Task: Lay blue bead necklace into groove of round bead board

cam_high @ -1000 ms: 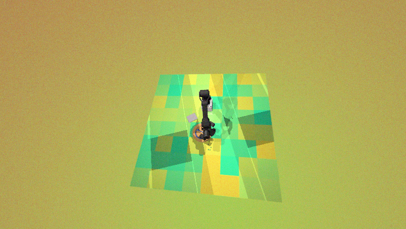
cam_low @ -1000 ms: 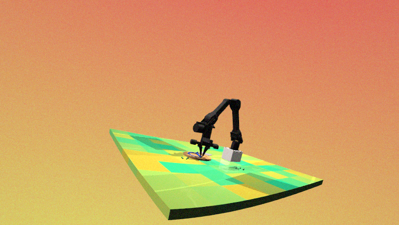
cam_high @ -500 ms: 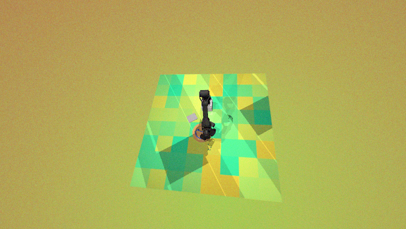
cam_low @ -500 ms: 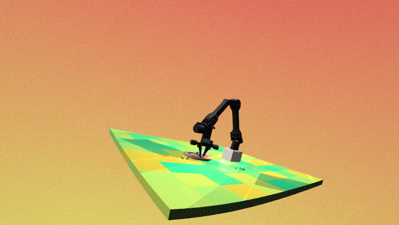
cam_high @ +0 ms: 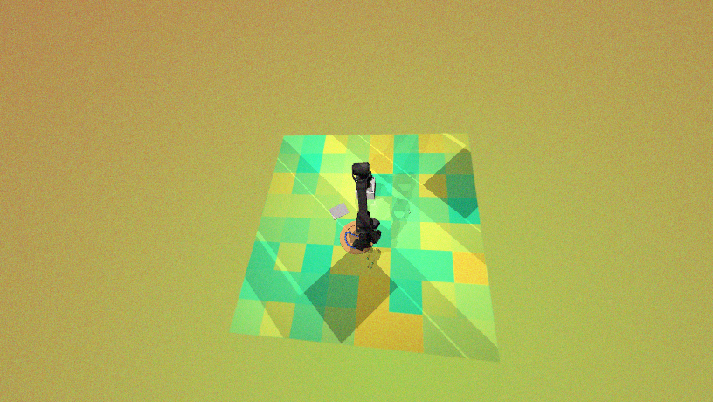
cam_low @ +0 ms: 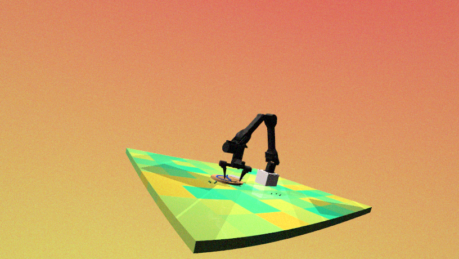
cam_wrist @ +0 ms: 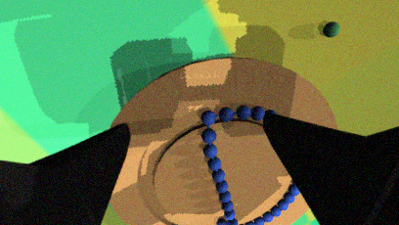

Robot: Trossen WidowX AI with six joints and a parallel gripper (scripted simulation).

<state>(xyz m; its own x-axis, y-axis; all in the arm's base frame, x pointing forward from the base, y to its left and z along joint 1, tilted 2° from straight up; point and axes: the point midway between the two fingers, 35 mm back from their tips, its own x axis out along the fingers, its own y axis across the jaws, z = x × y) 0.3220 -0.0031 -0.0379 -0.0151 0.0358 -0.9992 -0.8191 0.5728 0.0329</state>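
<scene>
The round bead board is 2 cm behind my gripper tip, 6 cm to the right of it and 1 cm below it. The rest, counted from my gripper tip: flat grey piece 19 cm behind, 17 cm to the right, 2 cm below.
</scene>
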